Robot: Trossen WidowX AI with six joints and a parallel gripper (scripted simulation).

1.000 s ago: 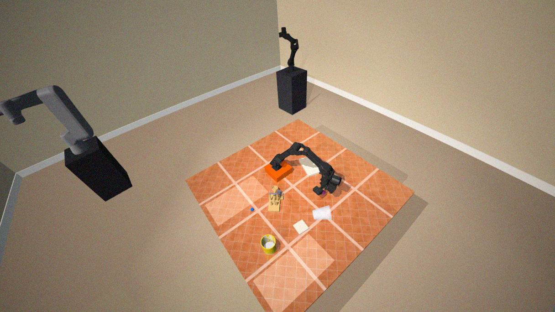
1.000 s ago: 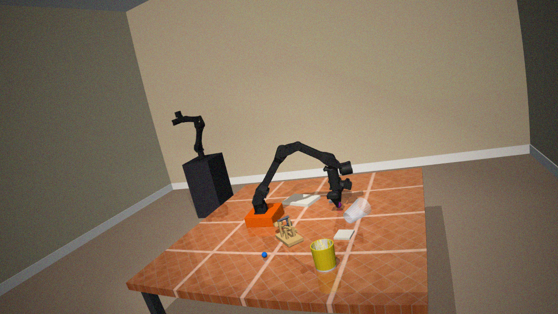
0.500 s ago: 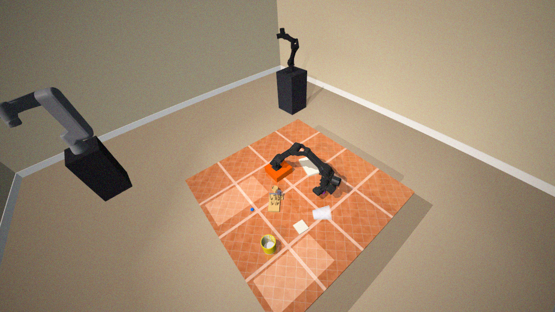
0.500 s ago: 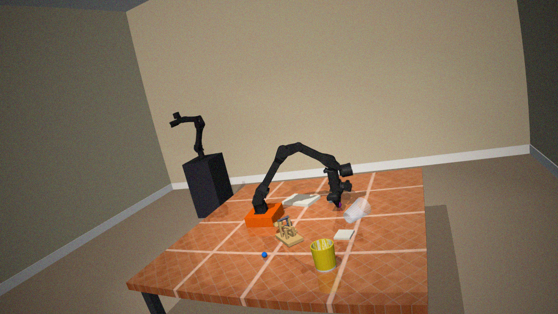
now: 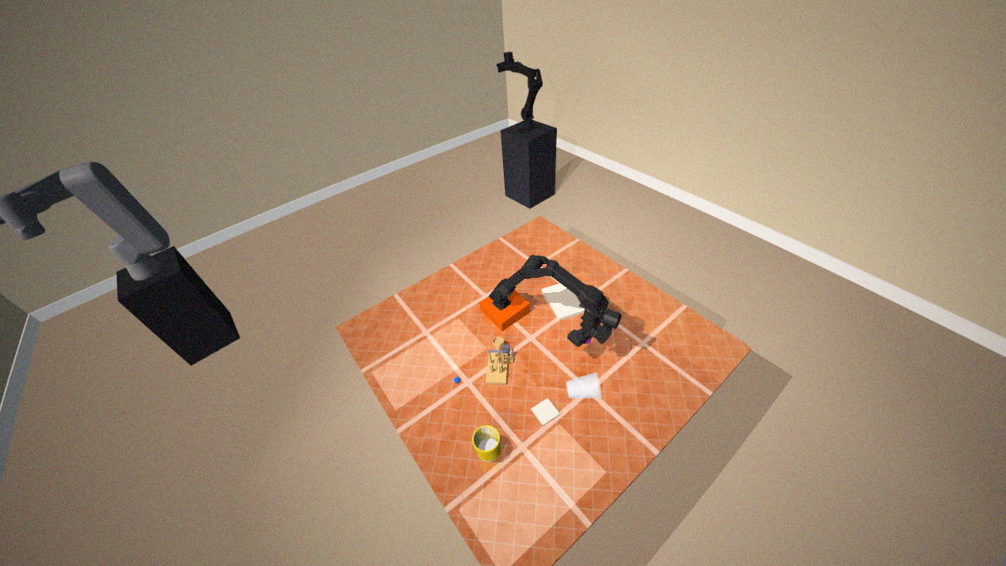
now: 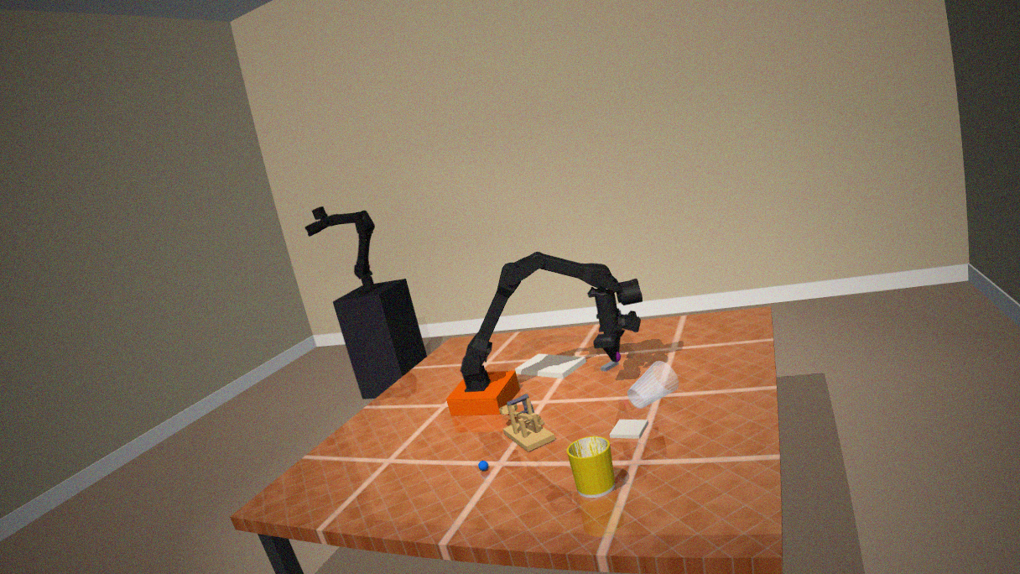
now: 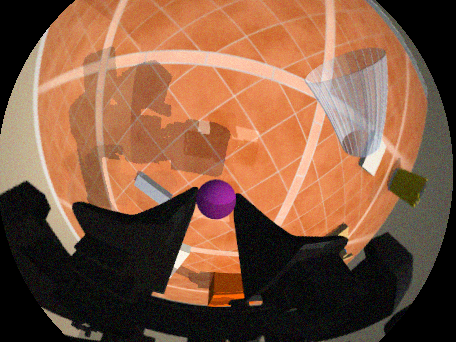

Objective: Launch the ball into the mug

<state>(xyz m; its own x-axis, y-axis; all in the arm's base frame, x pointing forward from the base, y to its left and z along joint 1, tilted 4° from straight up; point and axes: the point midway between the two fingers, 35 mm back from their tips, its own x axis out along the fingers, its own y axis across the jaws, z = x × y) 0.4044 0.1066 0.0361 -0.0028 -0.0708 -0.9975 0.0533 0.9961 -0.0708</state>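
Right now the catapult is 280 mm to the right of my gripper tip, 210 mm behind it and 10 mm below it. Round my gripper tip: purple ball 10 mm above; white slab 250 mm behind, 140 mm to the left, 60 mm below; grey bar 100 mm to the left, 60 mm below, 40 mm behind.
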